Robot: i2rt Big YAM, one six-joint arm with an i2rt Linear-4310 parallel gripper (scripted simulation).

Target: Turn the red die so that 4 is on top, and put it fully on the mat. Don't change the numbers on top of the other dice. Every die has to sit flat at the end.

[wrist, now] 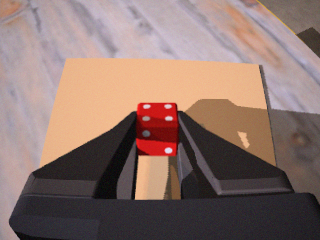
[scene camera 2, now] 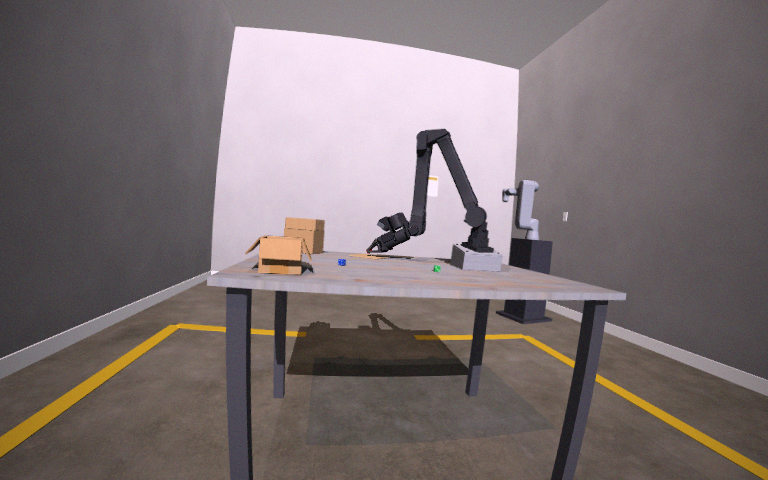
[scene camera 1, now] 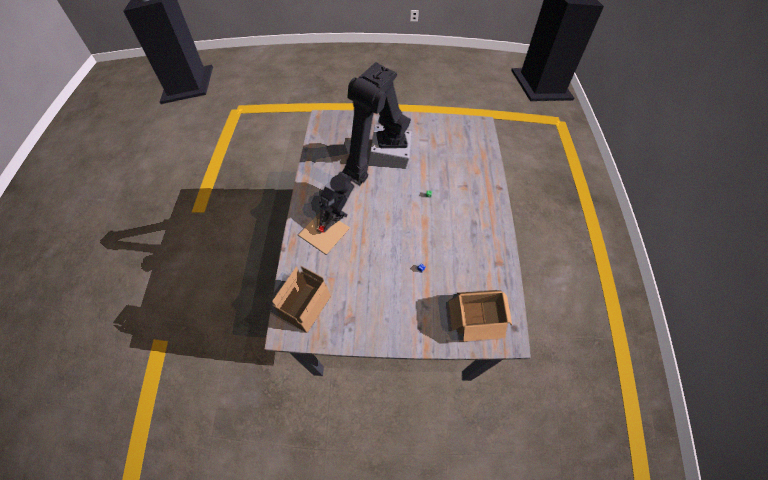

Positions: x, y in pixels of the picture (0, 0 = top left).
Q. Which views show the cardboard box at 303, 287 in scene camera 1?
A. Scene camera 2 and scene camera 1 only.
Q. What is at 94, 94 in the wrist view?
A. A mat.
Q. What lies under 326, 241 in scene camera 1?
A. A mat.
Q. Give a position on a cardboard box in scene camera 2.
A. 294, 227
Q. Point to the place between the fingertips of the gripper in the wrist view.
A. At 157, 121
